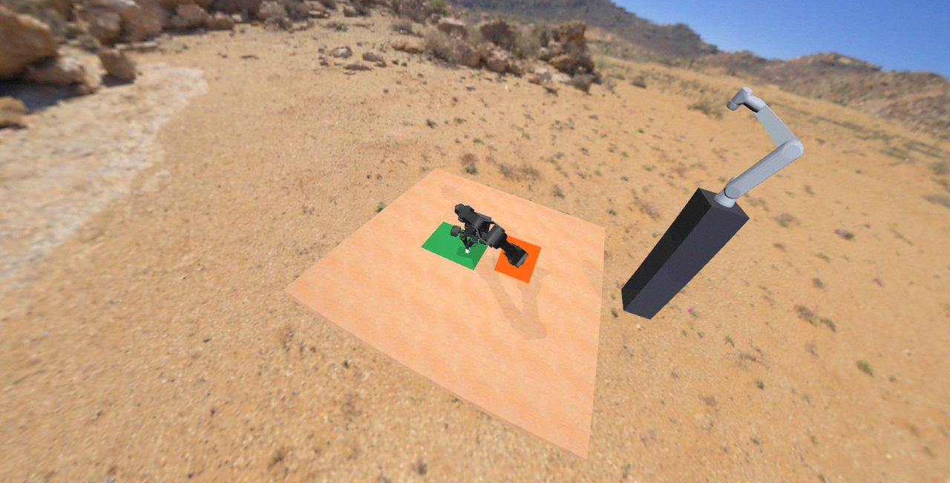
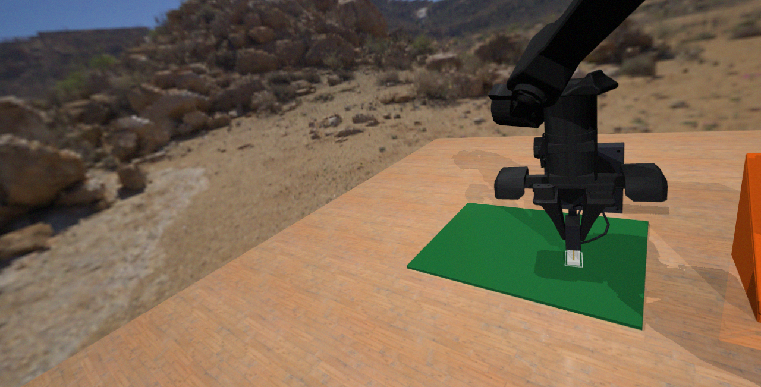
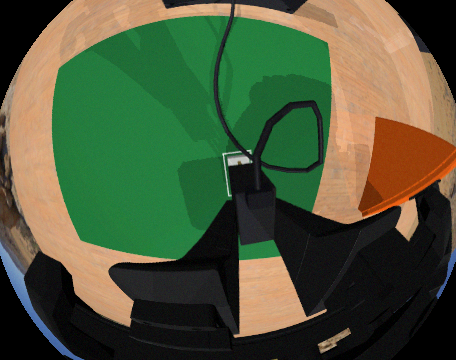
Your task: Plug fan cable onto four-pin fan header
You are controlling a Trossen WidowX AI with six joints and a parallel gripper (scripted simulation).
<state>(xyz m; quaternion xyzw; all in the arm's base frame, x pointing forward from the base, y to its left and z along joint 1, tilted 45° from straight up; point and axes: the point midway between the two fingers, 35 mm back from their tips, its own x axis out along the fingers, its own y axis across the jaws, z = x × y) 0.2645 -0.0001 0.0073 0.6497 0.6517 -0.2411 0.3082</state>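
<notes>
Right now my gripper tip is 10 mm to the left of the black plug and 10 mm below it. Round my gripper tip: black square fan: 180 mm to the right, 20 mm above; then green board: 70 mm ahead, 30 mm to the right, 50 mm below; then white four-pin header: 10 mm to the right, 40 mm below.
</notes>
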